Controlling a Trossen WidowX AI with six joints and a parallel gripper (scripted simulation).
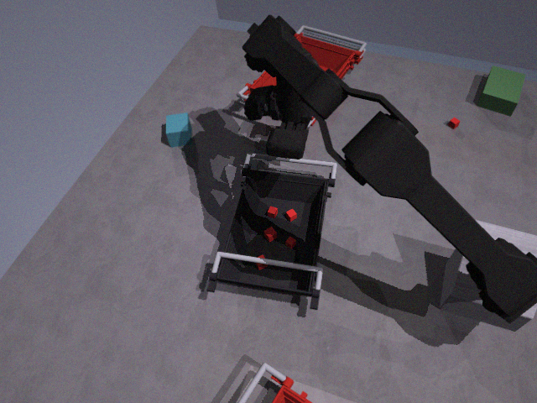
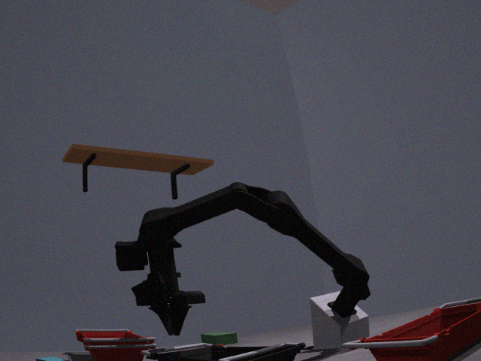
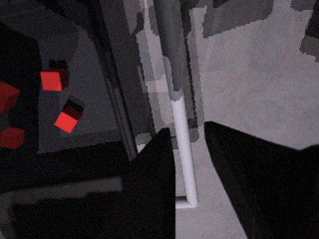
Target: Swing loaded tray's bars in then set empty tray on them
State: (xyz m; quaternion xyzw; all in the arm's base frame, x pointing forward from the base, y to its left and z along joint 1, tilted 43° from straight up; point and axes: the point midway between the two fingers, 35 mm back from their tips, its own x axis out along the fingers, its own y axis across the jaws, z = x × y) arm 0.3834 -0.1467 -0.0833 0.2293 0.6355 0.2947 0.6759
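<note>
Now: the red tray 520 mm to the left of my gripper tip, 200 mm behind it and 50 mm below it. The rest, counted from my gripper tip: teal cube (290 mm ahead, 70 mm below, 50 mm to the right); green cube (410 mm behind, 400 mm to the right, 70 mm below).
</note>
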